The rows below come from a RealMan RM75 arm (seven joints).
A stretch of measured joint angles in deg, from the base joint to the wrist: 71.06 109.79 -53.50 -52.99 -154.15 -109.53 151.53; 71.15 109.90 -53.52 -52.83 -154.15 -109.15 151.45; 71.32 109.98 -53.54 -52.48 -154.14 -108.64 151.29; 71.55 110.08 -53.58 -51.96 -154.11 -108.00 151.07; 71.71 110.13 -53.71 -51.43 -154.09 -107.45 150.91; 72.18 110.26 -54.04 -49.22 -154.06 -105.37 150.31; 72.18 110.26 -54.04 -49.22 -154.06 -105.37 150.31; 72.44 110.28 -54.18 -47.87 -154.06 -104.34 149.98; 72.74 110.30 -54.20 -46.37 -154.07 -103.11 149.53; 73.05 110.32 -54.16 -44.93 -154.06 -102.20 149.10; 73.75 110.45 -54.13 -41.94 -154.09 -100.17 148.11; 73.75 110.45 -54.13 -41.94 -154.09 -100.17 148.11; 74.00 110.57 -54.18 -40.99 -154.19 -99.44 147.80; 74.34 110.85 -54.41 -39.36 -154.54 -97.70 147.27; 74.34 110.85 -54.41 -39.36 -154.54 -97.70 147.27; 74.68 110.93 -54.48 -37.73 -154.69 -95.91 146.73; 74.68 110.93 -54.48 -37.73 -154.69 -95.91 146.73
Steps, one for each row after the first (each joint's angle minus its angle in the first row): 0.09 0.11 -0.02 0.16 0.00 0.38 -0.08; 0.26 0.19 -0.04 0.51 0.01 0.89 -0.24; 0.49 0.29 -0.08 1.03 0.04 1.53 -0.46; 0.65 0.34 -0.21 1.56 0.06 2.08 -0.62; 1.12 0.47 -0.54 3.77 0.09 4.16 -1.22; 1.12 0.47 -0.54 3.77 0.09 4.16 -1.22; 1.38 0.49 -0.68 5.12 0.09 5.19 -1.55; 1.68 0.51 -0.70 6.62 0.08 6.42 -2.00; 1.99 0.53 -0.66 8.06 0.09 7.33 -2.43; 2.69 0.66 -0.63 11.05 0.06 9.36 -3.42; 2.69 0.66 -0.63 11.05 0.06 9.36 -3.42; 2.94 0.78 -0.68 12.00 -0.04 10.09 -3.73; 3.28 1.06 -0.91 13.63 -0.39 11.83 -4.26; 3.28 1.06 -0.91 13.63 -0.39 11.83 -4.26; 3.62 1.14 -0.98 15.26 -0.54 13.62 -4.80; 3.62 1.14 -0.98 15.26 -0.54 13.62 -4.80
